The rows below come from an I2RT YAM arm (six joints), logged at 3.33 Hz.
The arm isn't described. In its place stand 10 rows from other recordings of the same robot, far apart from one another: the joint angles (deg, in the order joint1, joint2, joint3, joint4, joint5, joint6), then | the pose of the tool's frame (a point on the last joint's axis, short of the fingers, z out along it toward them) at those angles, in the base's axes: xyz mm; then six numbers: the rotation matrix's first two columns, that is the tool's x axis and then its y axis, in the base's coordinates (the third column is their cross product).
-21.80 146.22 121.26 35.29 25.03 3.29 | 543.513, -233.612, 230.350, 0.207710, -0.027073, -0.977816, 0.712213, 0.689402, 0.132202
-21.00 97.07 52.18 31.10 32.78 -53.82 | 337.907, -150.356, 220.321, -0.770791, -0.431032, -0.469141, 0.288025, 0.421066, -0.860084
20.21 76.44 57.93 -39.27 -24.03 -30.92 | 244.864, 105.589, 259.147, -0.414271, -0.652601, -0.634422, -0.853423, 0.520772, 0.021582
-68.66 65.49 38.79 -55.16 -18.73 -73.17 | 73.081, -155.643, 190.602, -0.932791, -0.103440, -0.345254, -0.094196, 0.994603, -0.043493
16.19 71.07 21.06 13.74 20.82 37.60 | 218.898, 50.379, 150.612, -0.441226, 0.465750, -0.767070, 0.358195, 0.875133, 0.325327
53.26 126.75 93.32 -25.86 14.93 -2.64 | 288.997, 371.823, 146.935, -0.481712, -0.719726, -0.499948, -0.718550, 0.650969, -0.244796
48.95 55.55 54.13 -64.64 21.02 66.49 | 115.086, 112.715, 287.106, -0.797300, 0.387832, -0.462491, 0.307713, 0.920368, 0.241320
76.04 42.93 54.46 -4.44 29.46 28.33 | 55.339, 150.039, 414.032, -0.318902, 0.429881, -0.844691, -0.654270, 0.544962, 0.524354
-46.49 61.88 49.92 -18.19 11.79 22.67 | 161.205, -180.381, 299.595, 0.001432, 0.546497, -0.837460, 0.900627, 0.363249, 0.238584
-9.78 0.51 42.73 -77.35 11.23 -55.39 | -14.769, -4.489, 262.245, -0.588402, -0.717761, -0.372294, -0.282935, 0.614098, -0.736771
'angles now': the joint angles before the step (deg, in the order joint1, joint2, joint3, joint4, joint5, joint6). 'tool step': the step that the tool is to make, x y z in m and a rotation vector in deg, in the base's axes. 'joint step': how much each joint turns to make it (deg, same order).
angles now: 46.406 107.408 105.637 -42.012 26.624 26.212
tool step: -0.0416 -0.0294 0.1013 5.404 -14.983 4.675
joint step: 1.661 -10.272 5.103 2.810 1.684 -8.712
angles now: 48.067 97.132 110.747 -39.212 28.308 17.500
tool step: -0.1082 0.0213 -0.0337 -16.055 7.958 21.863
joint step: 16.521 -8.358 -11.314 -12.283 -3.330 -5.455
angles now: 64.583 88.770 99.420 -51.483 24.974 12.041
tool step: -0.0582 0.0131 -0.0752 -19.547 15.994 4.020
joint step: 10.301 3.503 -7.232 -17.401 -3.209 10.531
